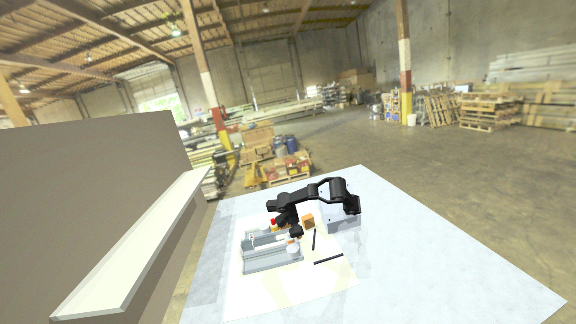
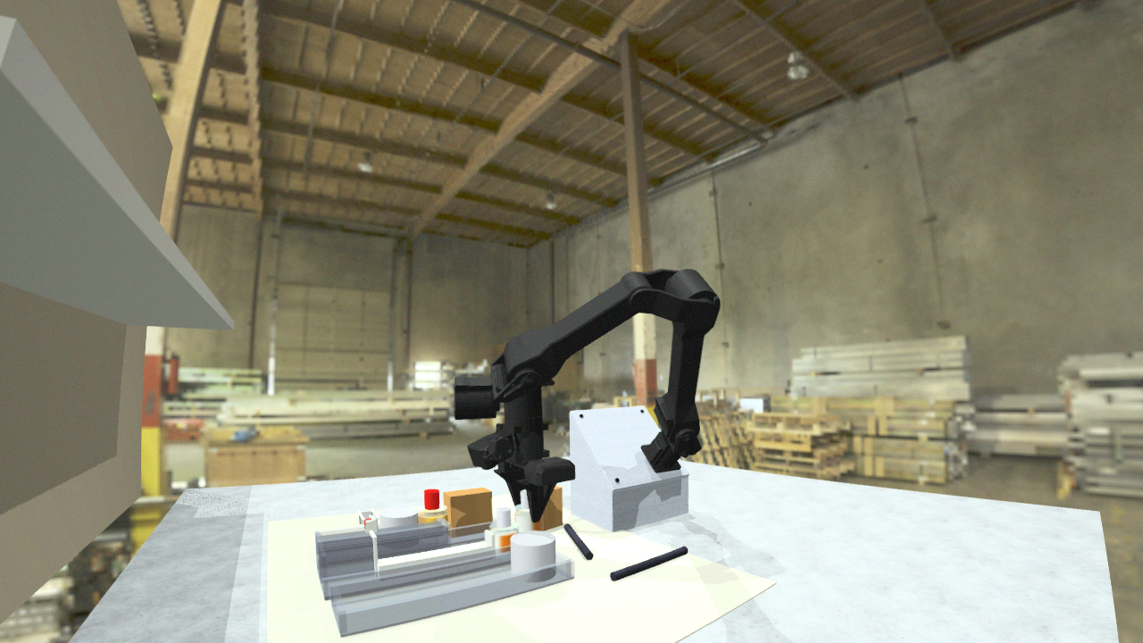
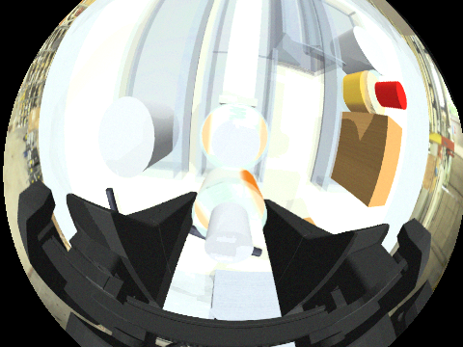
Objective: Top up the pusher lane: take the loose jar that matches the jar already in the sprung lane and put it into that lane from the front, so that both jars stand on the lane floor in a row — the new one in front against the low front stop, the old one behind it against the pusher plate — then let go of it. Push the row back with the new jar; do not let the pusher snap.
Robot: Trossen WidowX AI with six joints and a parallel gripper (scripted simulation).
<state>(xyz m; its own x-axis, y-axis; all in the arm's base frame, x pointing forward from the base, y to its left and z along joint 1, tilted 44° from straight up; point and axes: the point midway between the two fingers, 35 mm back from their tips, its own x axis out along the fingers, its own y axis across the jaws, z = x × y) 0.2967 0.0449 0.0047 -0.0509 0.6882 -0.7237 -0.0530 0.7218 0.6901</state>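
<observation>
My gripper tip is now 120 mm to the left of the brown box, 60 mm short of it and 10 mm above it. Also, from my gripper tip: white pusher plate (150 mm ahead, 20 mm to the right); then grey lane rack (180 mm ahead, 30 mm below, 10 mm to the right).
</observation>
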